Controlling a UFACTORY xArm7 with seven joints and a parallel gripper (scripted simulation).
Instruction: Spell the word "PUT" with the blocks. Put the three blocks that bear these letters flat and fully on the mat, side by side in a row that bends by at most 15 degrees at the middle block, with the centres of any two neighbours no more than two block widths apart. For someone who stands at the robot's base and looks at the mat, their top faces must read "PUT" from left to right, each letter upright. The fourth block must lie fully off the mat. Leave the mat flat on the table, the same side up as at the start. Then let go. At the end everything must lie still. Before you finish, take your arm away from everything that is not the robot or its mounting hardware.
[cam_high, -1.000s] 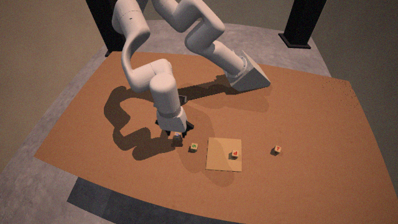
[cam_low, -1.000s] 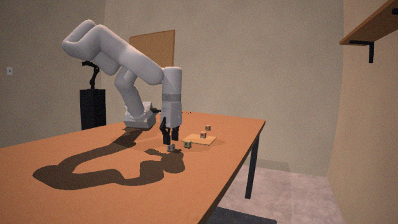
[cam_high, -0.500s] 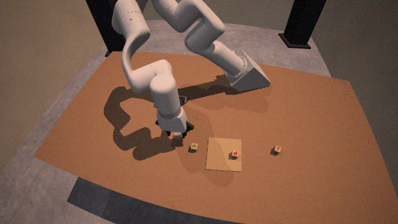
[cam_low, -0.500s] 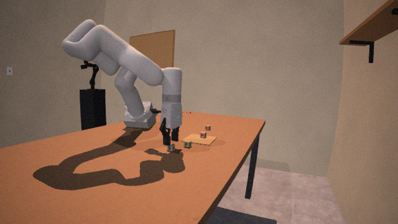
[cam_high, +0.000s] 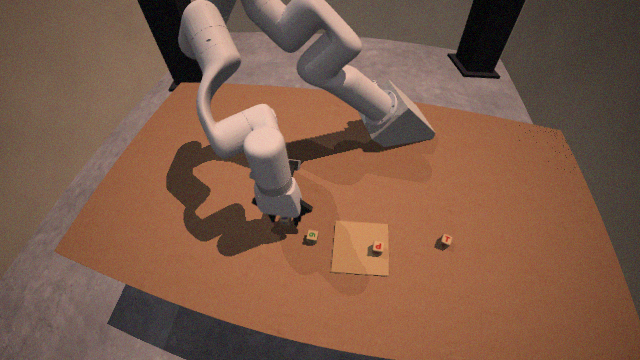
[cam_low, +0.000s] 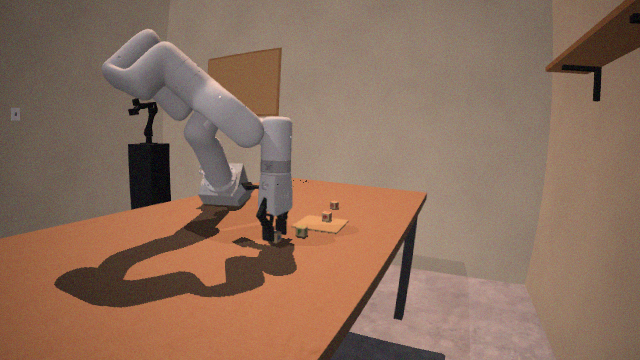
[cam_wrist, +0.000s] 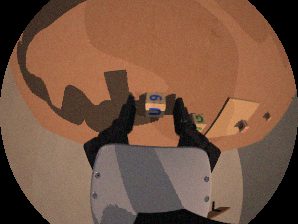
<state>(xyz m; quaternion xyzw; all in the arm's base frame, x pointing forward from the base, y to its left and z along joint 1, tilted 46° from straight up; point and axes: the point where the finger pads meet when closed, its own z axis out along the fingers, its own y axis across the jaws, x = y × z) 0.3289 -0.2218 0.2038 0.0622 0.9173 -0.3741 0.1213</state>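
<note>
The tan mat lies 9 cm ahead of my hand, 19 cm to the left of it and 3 cm below it. From my hand the other things lie so: T block (10 cm ahead, 41 cm to the left, 2 cm below); P block (10 cm ahead, 23 cm to the left, 1 cm below).
</note>
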